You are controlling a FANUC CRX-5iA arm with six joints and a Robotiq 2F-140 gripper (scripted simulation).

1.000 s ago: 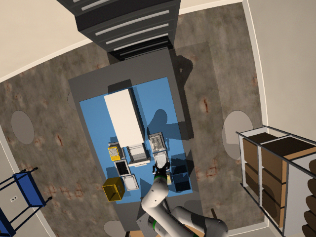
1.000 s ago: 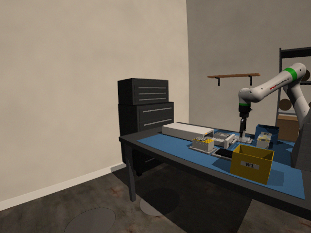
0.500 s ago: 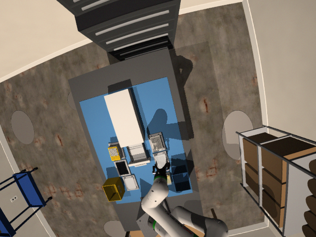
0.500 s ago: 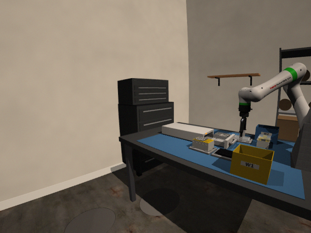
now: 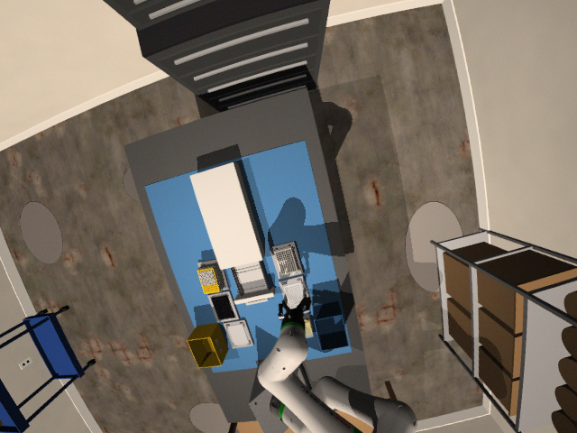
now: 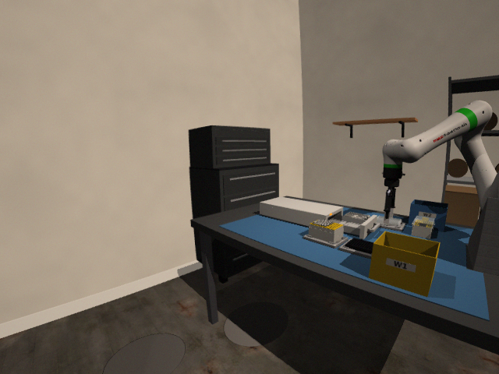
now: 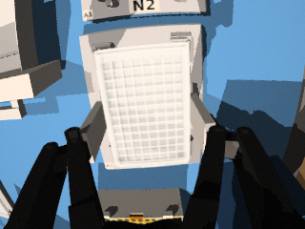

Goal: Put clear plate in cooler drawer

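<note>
Right now my hand is 4 cm above the grey nest. Also, from my hand: white well plate: 17 cm ahead, 3 cm below, 2 cm to the right; then clear plate: 2 cm below; then blue bin: 20 cm behind, 11 cm to the right, 1 cm below.
</note>
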